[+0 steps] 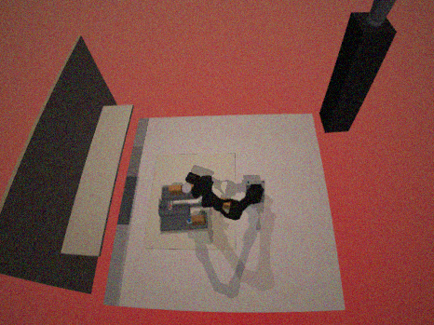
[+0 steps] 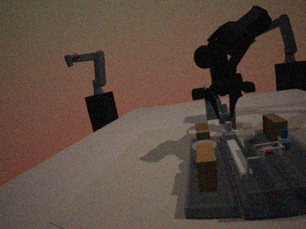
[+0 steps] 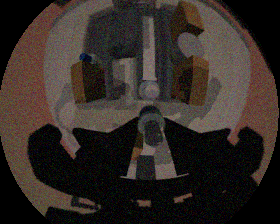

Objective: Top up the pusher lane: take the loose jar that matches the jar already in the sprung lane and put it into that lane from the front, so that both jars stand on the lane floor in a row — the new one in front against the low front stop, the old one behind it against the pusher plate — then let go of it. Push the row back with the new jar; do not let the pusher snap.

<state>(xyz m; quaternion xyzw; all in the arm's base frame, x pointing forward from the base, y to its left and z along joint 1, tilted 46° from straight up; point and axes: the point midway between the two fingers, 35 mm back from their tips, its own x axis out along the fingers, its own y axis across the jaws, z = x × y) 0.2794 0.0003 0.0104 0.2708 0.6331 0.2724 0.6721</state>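
Now: gripper tip 100 mm past the box, 40 mm above it and 30 mm to the right of it. From my gripper tip the other things lie so: grey rack 190 mm ahead, 50 mm below, 30 mm to the left; then white pusher piece 150 mm ahead, 30 mm to the left, 20 mm below; then red piece 230 mm ahead, 40 mm to the left.
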